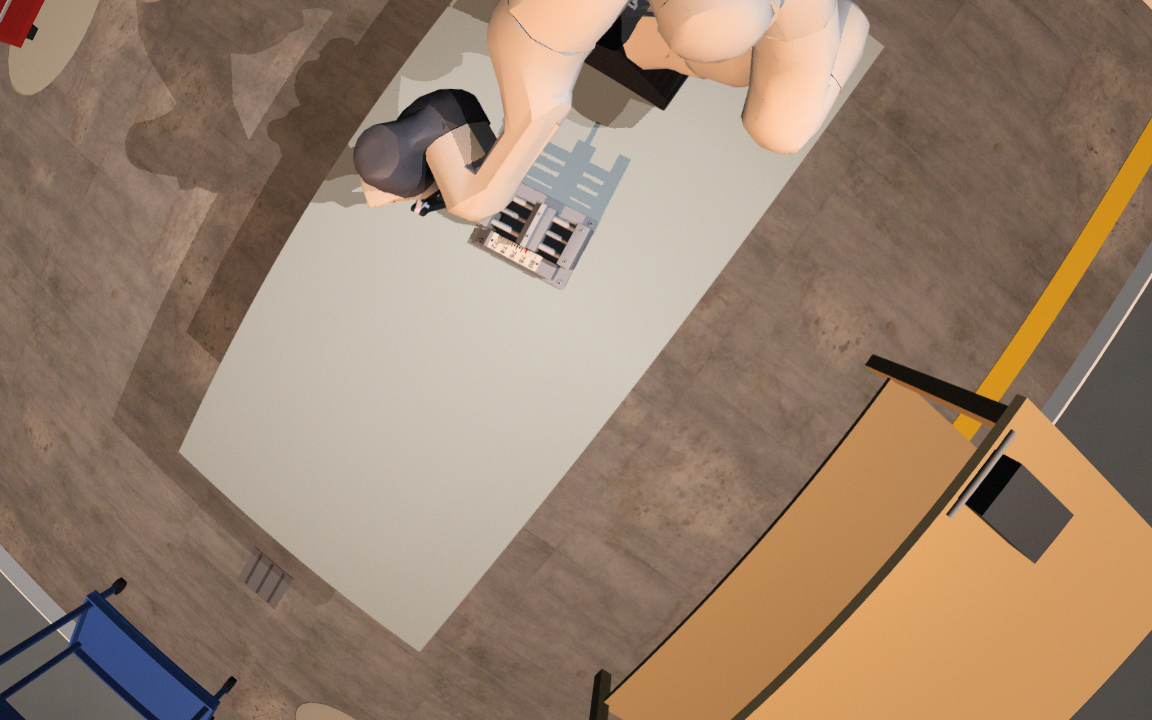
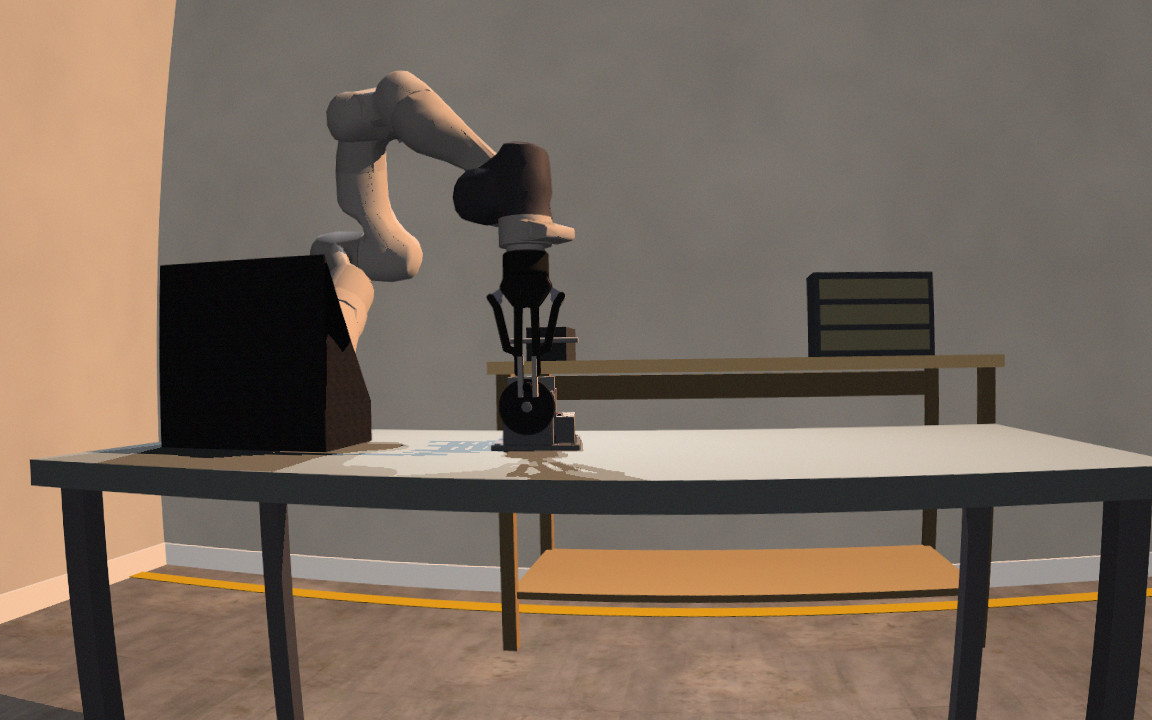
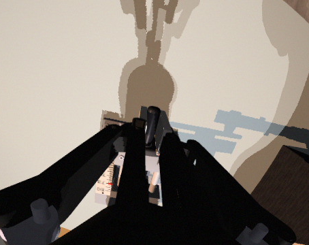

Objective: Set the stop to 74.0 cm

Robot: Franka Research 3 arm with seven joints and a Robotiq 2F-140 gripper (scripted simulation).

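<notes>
My gripper is now 30 mm above the black handwheel and 20 mm to the right of it.
</notes>
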